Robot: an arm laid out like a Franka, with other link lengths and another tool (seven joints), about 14 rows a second.
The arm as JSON. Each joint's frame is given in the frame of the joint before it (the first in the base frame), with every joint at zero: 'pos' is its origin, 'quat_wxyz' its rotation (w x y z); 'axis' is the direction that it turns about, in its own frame. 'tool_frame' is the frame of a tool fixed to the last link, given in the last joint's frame.
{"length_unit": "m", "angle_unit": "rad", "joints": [
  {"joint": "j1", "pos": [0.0, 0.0, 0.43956], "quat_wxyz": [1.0, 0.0, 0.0, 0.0], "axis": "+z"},
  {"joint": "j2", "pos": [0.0, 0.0, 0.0], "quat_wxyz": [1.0, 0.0, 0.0, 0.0], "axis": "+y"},
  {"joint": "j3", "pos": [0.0, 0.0, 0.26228], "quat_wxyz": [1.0, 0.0, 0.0, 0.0], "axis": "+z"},
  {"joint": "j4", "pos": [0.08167, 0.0, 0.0], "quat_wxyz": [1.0, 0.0, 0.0, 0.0], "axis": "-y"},
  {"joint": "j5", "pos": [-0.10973, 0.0, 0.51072], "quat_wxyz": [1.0, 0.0, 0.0, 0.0], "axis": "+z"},
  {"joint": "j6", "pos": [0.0, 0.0, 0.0], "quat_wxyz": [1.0, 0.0, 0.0, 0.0], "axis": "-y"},
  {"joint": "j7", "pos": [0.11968, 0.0, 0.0], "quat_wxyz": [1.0, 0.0, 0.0, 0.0], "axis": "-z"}
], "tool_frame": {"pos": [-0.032, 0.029, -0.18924], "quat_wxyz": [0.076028, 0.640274, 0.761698, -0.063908]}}
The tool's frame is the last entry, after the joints.
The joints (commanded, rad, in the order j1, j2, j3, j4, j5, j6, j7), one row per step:
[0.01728, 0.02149, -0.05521, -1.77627, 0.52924, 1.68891, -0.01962]
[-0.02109, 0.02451, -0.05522, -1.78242, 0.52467, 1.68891, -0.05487]
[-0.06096, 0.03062, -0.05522, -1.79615, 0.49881, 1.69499, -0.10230]
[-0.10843, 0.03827, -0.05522, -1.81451, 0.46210, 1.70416, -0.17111]
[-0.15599, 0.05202, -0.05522, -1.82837, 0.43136, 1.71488, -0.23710]
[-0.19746, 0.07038, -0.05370, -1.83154, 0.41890, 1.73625, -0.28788]
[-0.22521, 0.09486, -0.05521, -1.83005, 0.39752, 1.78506, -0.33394]
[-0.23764, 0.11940, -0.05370, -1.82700, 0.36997, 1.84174, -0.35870]
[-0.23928, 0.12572, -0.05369, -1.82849, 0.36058, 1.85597, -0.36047]
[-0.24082, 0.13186, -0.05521, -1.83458, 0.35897, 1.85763, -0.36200]
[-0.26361, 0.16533, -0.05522, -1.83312, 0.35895, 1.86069, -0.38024]
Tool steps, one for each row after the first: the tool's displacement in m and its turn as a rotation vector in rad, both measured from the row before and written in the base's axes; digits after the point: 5 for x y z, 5 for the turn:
[0.00076, -0.02789, -0.00669, -0.00219, -0.00829, -0.00692]
[-0.00169, -0.03245, -0.01537, -0.02241, -0.00634, 0.00477]
[-0.00503, -0.03971, -0.02005, -0.03096, -0.00933, 0.01893]
[-0.00573, -0.03885, -0.02048, -0.02454, -0.00569, 0.01607]
[-0.00148, -0.03195, -0.01504, -0.01255, -0.01607, 0.00158]
[0.00348, -0.02878, -0.01601, -0.03196, -0.03241, 0.00199]
[0.00646, -0.01757, -0.01471, -0.04204, -0.02937, 0.00239]
[0.00105, -0.00367, -0.00516, -0.01210, -0.00273, -0.00114]
[-0.00203, -0.00201, -0.00785, 0.00092, 0.01033, -0.00157]
[-0.00420, -0.01616, -0.02250, 0.00651, 0.02215, -0.00661]

